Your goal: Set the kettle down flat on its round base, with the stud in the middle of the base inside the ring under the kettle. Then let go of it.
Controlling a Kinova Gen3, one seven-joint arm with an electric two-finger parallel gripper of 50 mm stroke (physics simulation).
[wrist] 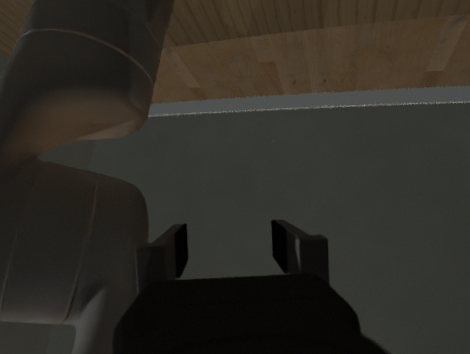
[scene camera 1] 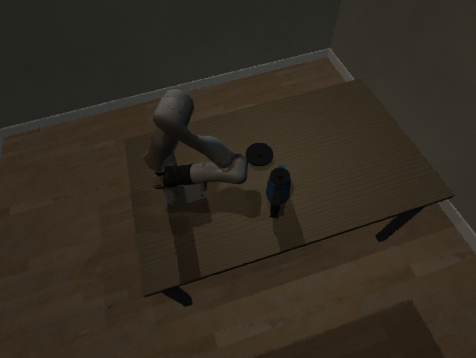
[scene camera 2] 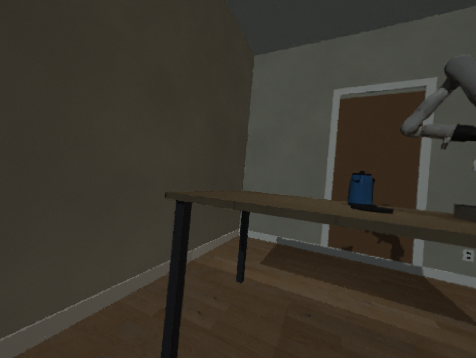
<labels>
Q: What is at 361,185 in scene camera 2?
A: A blue kettle.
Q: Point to a blue kettle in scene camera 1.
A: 278,186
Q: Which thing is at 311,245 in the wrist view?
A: The gripper.
</labels>
